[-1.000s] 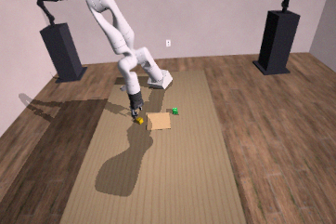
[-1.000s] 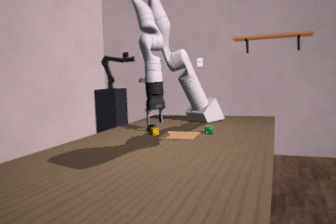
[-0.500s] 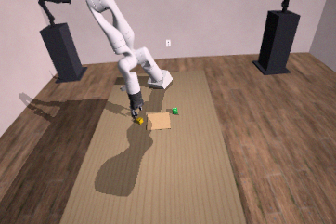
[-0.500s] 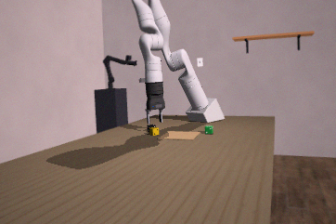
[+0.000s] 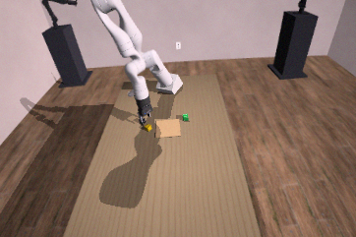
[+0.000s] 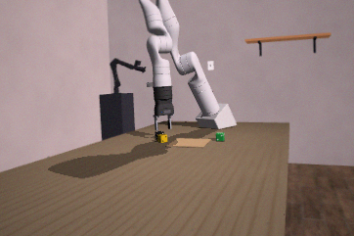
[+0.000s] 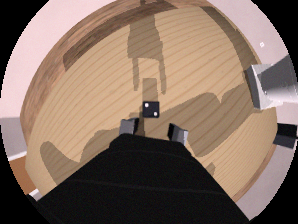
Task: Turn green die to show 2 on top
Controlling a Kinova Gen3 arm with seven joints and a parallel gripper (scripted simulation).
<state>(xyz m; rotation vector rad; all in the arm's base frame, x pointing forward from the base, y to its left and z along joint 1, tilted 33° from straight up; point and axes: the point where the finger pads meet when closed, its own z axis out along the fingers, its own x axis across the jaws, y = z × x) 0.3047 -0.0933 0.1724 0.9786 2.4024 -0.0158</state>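
Now: the black die 4 cm below my hand, 2 cm to the right of it and 2 cm behind it. Round my hand: tan mat 13 cm to the left, 6 cm below, 5 cm ahead; yellow die 5 cm ahead, 4 cm below, 2 cm to the left; green die 24 cm to the left, 4 cm below, 1 cm behind.
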